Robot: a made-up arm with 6 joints.
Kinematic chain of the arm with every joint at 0, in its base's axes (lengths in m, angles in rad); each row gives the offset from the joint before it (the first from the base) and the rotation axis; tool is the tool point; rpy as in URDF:
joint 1: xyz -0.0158 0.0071 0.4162 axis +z
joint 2: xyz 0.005 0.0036 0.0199 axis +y
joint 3: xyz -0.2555 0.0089 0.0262 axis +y
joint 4: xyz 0.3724 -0.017 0.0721 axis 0.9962 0 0.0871
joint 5: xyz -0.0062 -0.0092 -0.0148 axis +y
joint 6: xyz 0.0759 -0.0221 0.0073 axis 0.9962 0 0.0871
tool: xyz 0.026 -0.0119 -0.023 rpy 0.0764 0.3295 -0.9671
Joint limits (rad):
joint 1: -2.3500..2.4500
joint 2: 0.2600..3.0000
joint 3: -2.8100..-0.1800
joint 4: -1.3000..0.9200
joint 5: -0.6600..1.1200
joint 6: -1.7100..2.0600
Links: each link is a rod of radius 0.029 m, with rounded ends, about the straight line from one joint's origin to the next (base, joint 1, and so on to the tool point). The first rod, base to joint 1, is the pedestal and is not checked.
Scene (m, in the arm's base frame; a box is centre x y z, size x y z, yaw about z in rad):
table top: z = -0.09
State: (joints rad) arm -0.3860 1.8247 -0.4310 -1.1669 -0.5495 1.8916
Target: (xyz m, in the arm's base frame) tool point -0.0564 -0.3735 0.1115
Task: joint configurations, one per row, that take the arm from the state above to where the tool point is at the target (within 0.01 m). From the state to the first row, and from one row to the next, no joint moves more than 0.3 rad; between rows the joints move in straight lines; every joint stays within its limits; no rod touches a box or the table.
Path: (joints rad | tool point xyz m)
1: -0.6426 1.9694 -0.5693 -1.1628 -0.4865 1.8690 | 0.2358 -0.1547 0.2307
2: -0.8992 2.1142 -0.7076 -1.1587 -0.4234 1.8465 | 0.1986 -0.2380 0.2061
3: -1.1558 2.2589 -0.8459 -1.1546 -0.3604 1.8239 | 0.1333 -0.3082 0.1777
4: -1.4124 2.4036 -0.9842 -1.1505 -0.2974 1.8013 | 0.0454 -0.3558 0.1460
5: -1.6689 2.5484 -1.1226 -1.1465 -0.2344 1.7788 | -0.0564 -0.3735 0.1115

